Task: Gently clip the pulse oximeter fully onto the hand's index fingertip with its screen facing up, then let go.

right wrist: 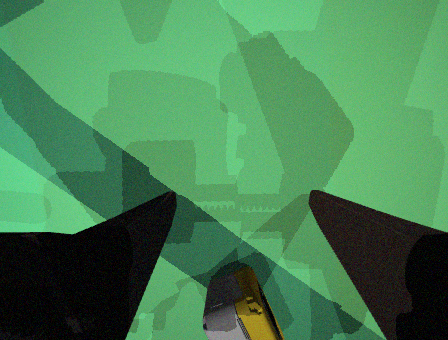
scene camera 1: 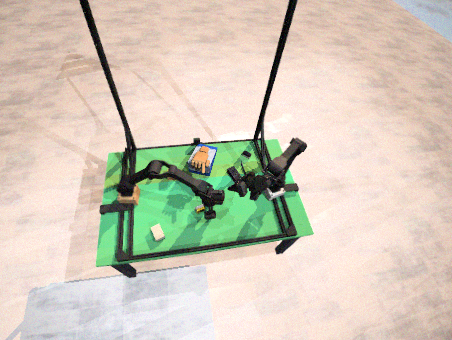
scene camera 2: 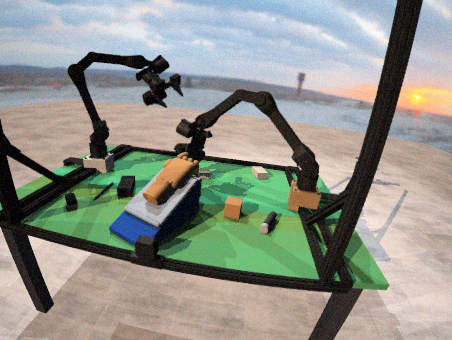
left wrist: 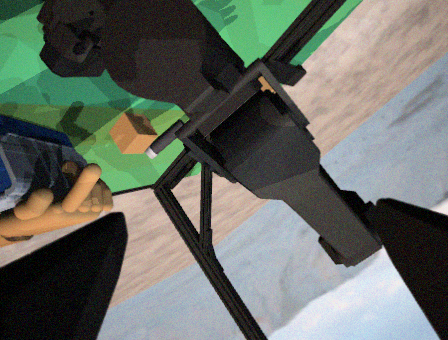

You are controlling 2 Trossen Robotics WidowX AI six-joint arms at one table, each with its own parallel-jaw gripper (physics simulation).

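Frame: origin at the left arm's base, x ahead, y left, z up, level; metres.
Seen in the pictures: left gripper, fingertip midpoint: (scene camera 1: pixel 231 185) (scene camera 2: pixel 175 101) (left wrist: pixel 251 218); right gripper, fingertip midpoint: (right wrist: pixel 242 197) (scene camera 1: pixel 212 208); left arm's base, link origin: (scene camera 1: pixel 274 187) (scene camera 2: pixel 98 155); right arm's base, link origin: (scene camera 1: pixel 127 191) (scene camera 2: pixel 305 187).
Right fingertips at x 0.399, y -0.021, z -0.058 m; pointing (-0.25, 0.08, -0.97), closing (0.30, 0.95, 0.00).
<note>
Offsets run from my right fingertips to a thing's top centre.
The pulse oximeter @[dy -0.021, dx +0.072, dz +0.031 m] (scene camera 1: pixel 200 208) (scene camera 2: pixel 204 174) (right wrist: pixel 240 305), grey-white and yellow, lies on the green table; its near part is cut off by the lower edge of the right wrist view. The tan hand (scene camera 1: pixel 201 157) (scene camera 2: pixel 172 177) (left wrist: pixel 60 215) rests on a blue wedge with a grey-white top, its index finger (left wrist: pixel 82 187) extended. My right gripper (scene camera 1: pixel 209 206) (scene camera 2: pixel 191 151) (right wrist: pixel 242 197) is open and empty, low over the table by the oximeter, which shows between its fingers at the bottom of the right wrist view. My left gripper (scene camera 1: pixel 233 181) (scene camera 2: pixel 173 100) (left wrist: pixel 251 218) is open and empty, high above the table.
An orange cube @[dy -0.303, dx +0.165, dz +0.049 m] (scene camera 2: pixel 233 208) (left wrist: pixel 131 134) and a dark cylinder @[dy -0.363, dx +0.271, dz +0.026 m] (scene camera 2: pixel 270 220) (left wrist: pixel 167 138) lie beside the wedge. A beige block @[dy +0.037, dx +0.337, dz +0.029 m] (scene camera 1: pixel 157 232) (scene camera 2: pixel 259 172) lies farther off. A black box @[dy -0.171, dx -0.217, dz +0.034 m] (scene camera 2: pixel 126 186), a pen @[dy -0.198, dx -0.297, dz +0.008 m] (scene camera 2: pixel 103 191) and a small black block @[dy -0.299, dx -0.367, dz +0.031 m] (scene camera 2: pixel 71 201) lie on the wedge's other side.
</note>
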